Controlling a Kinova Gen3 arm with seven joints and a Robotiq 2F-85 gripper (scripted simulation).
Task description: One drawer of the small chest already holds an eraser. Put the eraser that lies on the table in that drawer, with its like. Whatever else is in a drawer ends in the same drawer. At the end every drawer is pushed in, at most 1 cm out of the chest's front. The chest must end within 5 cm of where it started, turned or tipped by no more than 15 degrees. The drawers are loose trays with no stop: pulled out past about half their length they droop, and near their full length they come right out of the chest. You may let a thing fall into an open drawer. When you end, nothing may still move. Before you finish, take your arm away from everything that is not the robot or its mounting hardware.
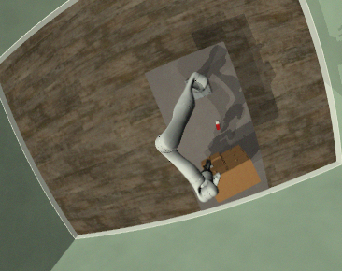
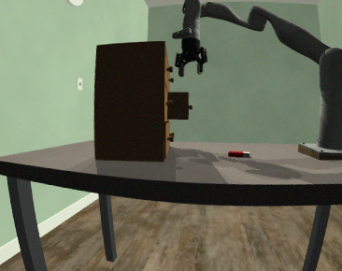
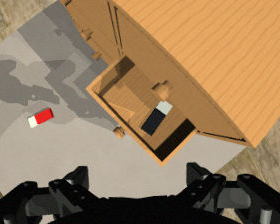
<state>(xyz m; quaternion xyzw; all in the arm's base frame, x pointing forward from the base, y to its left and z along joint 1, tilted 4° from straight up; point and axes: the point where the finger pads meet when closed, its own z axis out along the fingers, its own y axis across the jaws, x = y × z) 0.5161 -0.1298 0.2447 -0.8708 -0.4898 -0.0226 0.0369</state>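
My gripper is now 180 mm past the red eraser, 170 mm to the right of it and 290 mm above it. Also, from my hand: dark eraser (70 mm ahead, 30 mm to the left, 170 mm below).
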